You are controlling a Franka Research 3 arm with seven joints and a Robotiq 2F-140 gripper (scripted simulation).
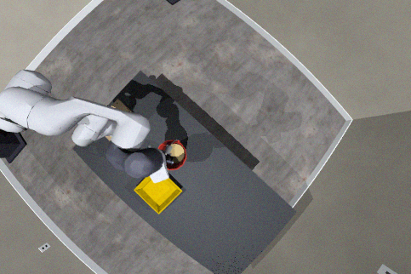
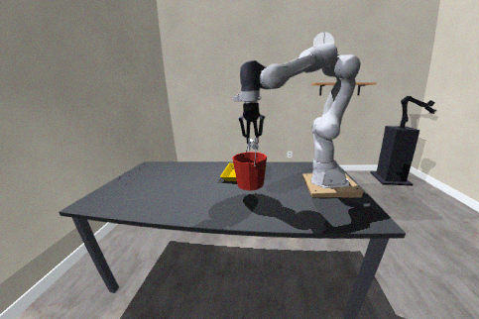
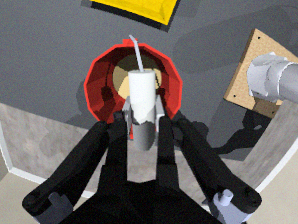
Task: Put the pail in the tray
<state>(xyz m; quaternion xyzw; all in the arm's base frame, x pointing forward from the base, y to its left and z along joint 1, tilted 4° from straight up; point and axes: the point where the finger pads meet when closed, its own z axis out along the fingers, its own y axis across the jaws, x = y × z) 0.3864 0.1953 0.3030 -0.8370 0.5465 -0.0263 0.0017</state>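
The pail wire handle is 30 mm below my hand and 10 mm ahead of it. Also, from my hand: red pail 90 mm below, 10 mm ahead; yellow drip tray 300 mm below, 290 mm to the right, 130 mm ahead.
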